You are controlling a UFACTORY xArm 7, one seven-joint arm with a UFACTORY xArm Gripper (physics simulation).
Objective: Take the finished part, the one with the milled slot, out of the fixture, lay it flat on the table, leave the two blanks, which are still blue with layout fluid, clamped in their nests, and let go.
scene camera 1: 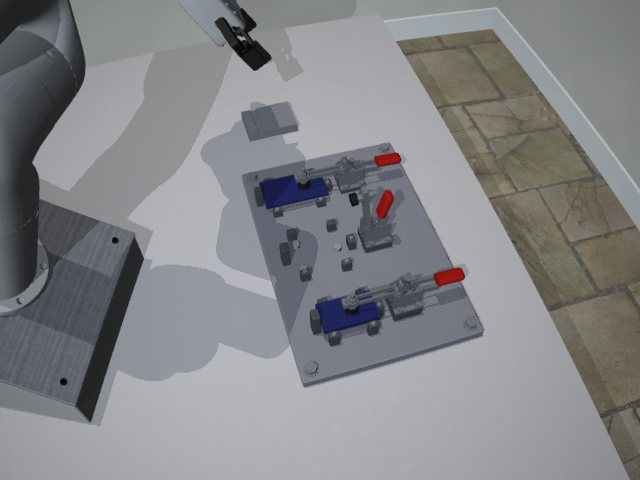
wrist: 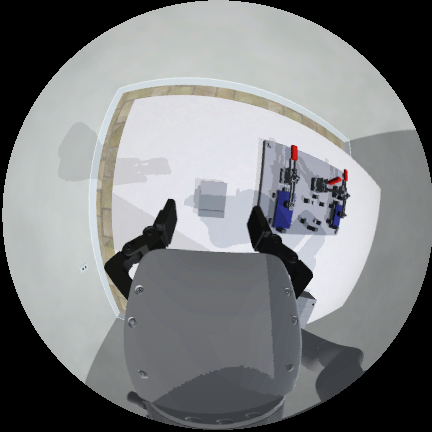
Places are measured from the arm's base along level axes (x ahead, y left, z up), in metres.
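Pixels of known places: gripper, fingertip midpoint: (scene camera 1: 255, 46) (wrist: 213, 211).
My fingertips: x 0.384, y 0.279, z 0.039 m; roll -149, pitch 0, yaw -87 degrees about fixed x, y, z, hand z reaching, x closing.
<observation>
Ahead of a thing's pixels: the offset from my fingertips to its top centre. "pt": to the spot under its first point. Level surfaces: height alone.
The finished part @(0.003 m right, 0.008 m ahead, 0.141 m down) (scene camera 1: 276, 119) (wrist: 212, 196), a grey block with a narrow slot near one end, lies flat on the table beyond the fixture plate (scene camera 1: 413, 351) (wrist: 270, 165). My gripper (scene camera 1: 251, 46) (wrist: 213, 211) is open and empty, raised above the table and apart from the part. One blue blank @(0.179 m right, 0.009 m ahead, 0.125 m down) (scene camera 1: 279, 192) (wrist: 283, 212) sits in the nest nearest the part, under a lowered clamp. The other blue blank @(0.398 m right, 0.024 m ahead, 0.115 m down) (scene camera 1: 338, 319) (wrist: 337, 216) sits in the far end nest, also under a lowered clamp. The middle nest holds no block, and its clamp @(pt 0.297 m right, 0.093 m ahead, 0.112 m down) (scene camera 1: 376, 232) stands raised.
Red clamp handles @(pt 0.180 m right, 0.148 m ahead, 0.104 m down) (scene camera 1: 387, 159) @(pt 0.292 m right, 0.102 m ahead, 0.063 m down) (scene camera 1: 384, 204) @(0.396 m right, 0.153 m ahead, 0.094 m down) (scene camera 1: 449, 276) stand above the plate along its right side in the scene view. The robot's base block (scene camera 1: 67, 304) is at the left. The table @(0.156 m down) (scene camera 1: 413, 428) ends at the right, above a stone floor (scene camera 1: 522, 155).
</observation>
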